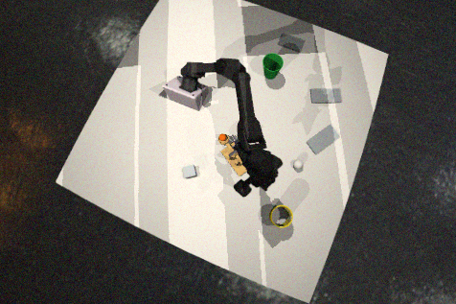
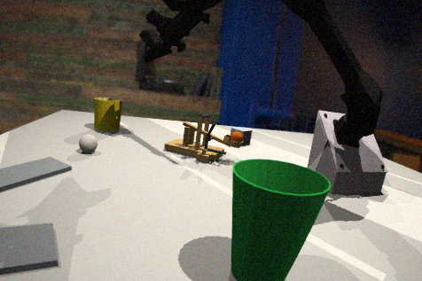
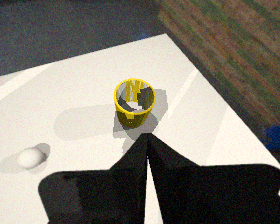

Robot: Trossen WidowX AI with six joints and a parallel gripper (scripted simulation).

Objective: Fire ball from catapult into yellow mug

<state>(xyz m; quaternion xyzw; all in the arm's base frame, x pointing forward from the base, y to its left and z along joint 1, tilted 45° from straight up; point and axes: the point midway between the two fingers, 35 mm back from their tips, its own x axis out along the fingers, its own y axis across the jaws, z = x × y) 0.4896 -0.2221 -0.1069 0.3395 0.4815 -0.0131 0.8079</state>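
The orange ball is 26 cm behind my gripper tip, 13 cm to the left of it and 17 cm below it. From my gripper tip the other things lie so: wooden catapult 20 cm behind, 12 cm to the left, 17 cm below; white ball 9 cm ahead, 19 cm to the left, 20 cm below; yellow mug 11 cm ahead, 5 cm to the right, 20 cm below.
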